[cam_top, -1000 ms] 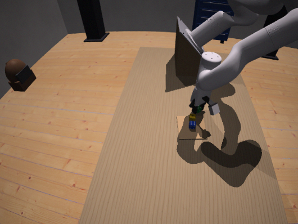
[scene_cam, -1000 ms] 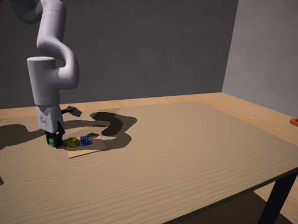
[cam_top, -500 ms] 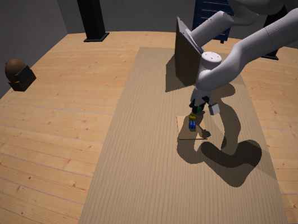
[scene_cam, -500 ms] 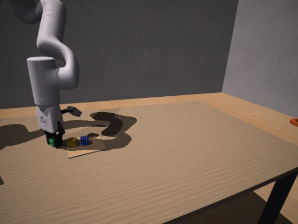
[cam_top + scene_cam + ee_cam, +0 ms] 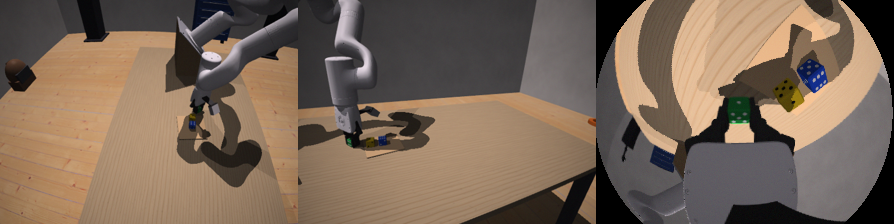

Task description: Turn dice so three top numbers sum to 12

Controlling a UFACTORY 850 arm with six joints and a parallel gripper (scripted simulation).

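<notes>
Right now the green die is 10 mm below my hand. Also, from my hand: yellow die 70 mm ahead, 30 mm to the right; tan mat 110 mm ahead, 30 mm to the right, 20 mm below; blue die 110 mm ahead, 30 mm to the right.
</notes>
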